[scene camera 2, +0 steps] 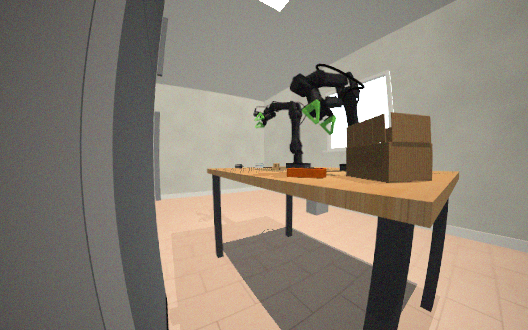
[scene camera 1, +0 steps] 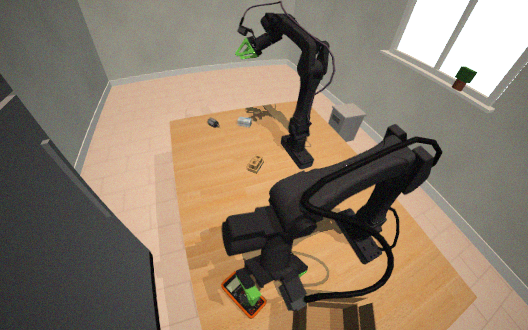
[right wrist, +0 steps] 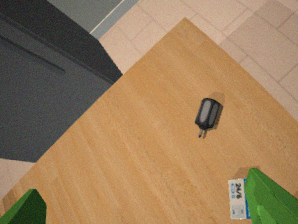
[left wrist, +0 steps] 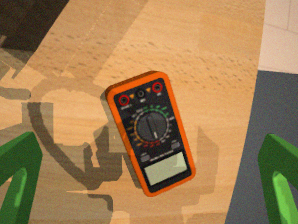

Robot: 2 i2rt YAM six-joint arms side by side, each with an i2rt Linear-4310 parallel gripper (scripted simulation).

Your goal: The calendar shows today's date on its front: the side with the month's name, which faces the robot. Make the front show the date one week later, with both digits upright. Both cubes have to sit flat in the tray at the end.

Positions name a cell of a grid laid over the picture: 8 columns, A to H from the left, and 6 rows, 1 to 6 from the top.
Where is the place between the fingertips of the left gripper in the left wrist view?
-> At E4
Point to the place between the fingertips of the left gripper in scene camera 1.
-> At E6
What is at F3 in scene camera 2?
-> A cardboard box.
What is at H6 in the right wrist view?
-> The right gripper.
